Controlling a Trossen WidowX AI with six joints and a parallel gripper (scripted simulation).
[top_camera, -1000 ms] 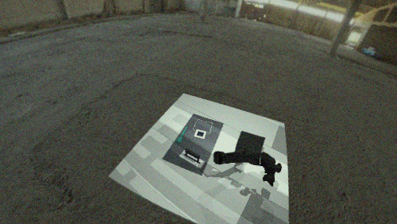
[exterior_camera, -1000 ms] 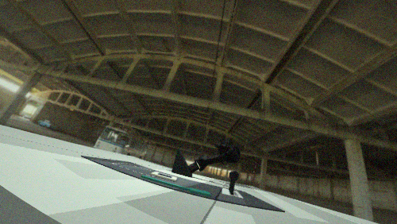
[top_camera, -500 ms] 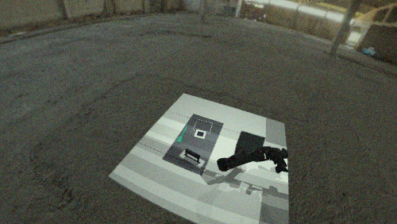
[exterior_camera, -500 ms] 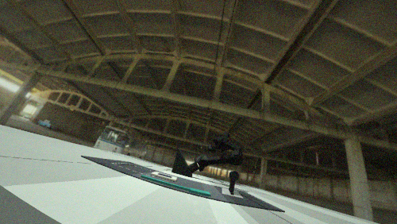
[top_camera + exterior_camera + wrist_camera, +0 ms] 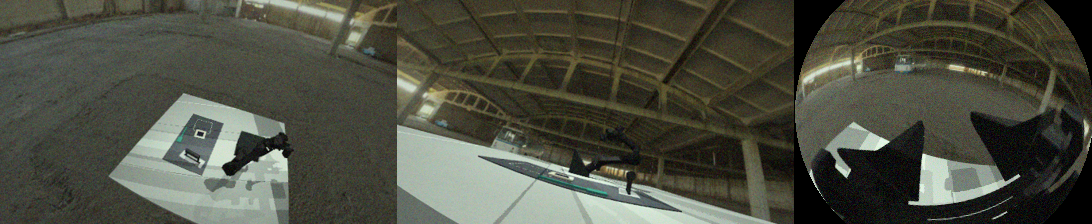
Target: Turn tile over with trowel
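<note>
Now: the small trowel 630 mm ahead of my gripper tip, 310 mm below it and 130 mm to the left of it. From my gripper tip the other things lie so: light tile 700 mm ahead, 340 mm below, 150 mm to the right; then dark mat 700 mm ahead, 360 mm below, 90 mm to the right; then teal strip 840 mm ahead, 340 mm below, 60 mm to the right.
</note>
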